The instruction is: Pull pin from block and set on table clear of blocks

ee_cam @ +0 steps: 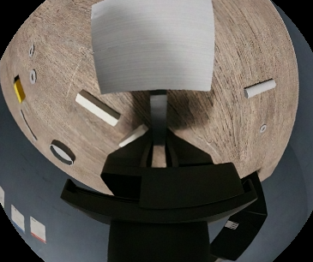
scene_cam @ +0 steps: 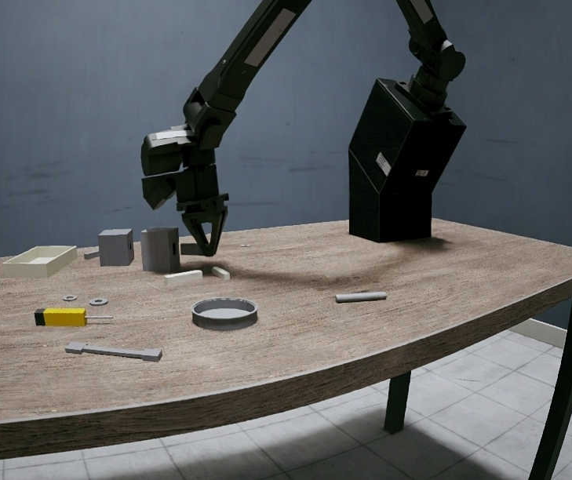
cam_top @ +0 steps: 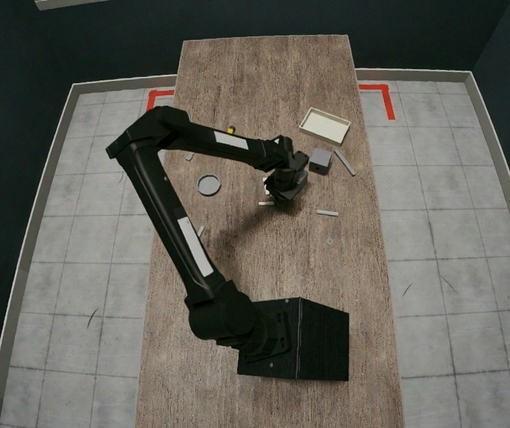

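Now: the grey pin 20 mm ahead of my hand and 20 mm to the right of it. Also, from my hand: grey ring dish: 110 mm ahead, 240 mm to the left, 20 mm below; darker grey block: 120 mm ahead, 150 mm to the right; light grey block: 60 mm ahead, 60 mm to the right.
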